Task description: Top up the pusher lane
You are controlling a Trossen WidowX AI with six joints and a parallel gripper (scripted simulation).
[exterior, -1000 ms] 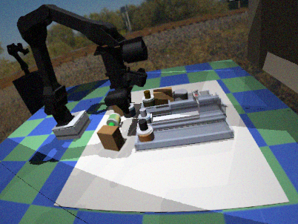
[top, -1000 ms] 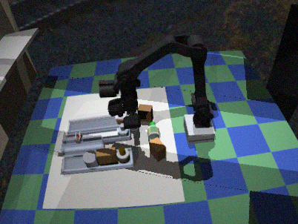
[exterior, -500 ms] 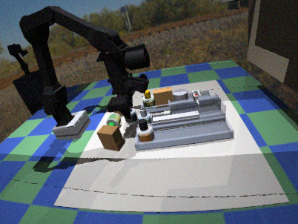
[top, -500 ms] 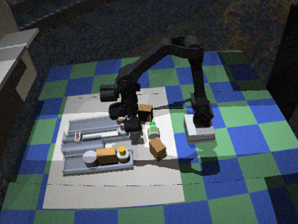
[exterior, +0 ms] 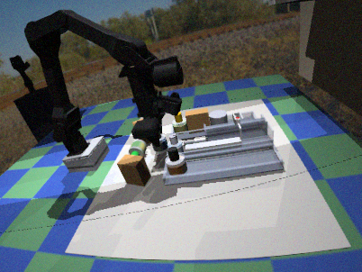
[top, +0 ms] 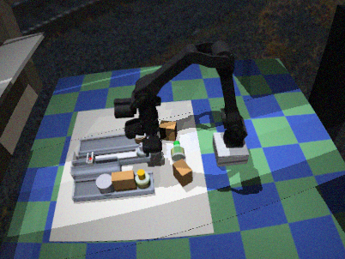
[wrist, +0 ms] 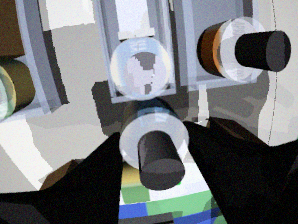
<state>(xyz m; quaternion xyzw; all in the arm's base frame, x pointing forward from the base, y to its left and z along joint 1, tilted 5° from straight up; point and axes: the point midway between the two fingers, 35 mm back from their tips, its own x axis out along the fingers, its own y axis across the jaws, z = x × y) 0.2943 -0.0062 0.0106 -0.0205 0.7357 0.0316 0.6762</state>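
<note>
Now: the grey rack 19 cm ahead of my gripper tip, 4 cm to the left of it and 4 cm below it. The rest, counted from my gripper tip: grey cylinder: 17 cm ahead, 14 cm to the left, 3 cm below.
</note>
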